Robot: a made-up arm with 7 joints.
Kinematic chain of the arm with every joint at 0, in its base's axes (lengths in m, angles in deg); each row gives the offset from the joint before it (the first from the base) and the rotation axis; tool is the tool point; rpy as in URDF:
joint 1: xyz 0 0 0.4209 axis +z
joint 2: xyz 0 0 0 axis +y
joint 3: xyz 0 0 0.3 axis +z
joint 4: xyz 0.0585 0 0 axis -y
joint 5: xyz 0.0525 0 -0.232 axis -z
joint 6: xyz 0 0 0 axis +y
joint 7: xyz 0.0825 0 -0.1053 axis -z
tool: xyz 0 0 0 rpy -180 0 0
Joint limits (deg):
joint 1: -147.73..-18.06
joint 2: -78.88..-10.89
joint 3: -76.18..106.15
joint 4: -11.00..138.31
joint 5: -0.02..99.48
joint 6: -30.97..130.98
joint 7: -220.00..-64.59
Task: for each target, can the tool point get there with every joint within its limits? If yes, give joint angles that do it. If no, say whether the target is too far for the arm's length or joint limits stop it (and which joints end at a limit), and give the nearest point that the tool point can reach.
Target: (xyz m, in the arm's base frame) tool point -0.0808 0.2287 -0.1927
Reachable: no: joint limits stop it (at a limit: joint 1, joint 2, joint 3) | nearest point -0.0747 0.2535 0.2503 | short by 0.444 m
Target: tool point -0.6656 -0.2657 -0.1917
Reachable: no: too far | nearest point -0.5198 -0.1753 0.4584 | short by 0.672 m
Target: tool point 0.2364 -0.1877 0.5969
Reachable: yes | joints -34.78 -19.62 -2.47 42.16 81.55 36.11 -115.76
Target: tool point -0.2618 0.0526 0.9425
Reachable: yes | joints -73.23 -52.00 -31.57 96.22 41.60 21.02 -124.29
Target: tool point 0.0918 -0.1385 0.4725
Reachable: yes | joints -120.55 -61.12 42.90 11.61 69.34 64.07 -103.59
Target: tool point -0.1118 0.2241 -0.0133
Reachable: no: joint limits stop it (at a limit: joint 1, joint 2, joint 3) | nearest point -0.0873 0.2508 0.2512 | short by 0.267 m
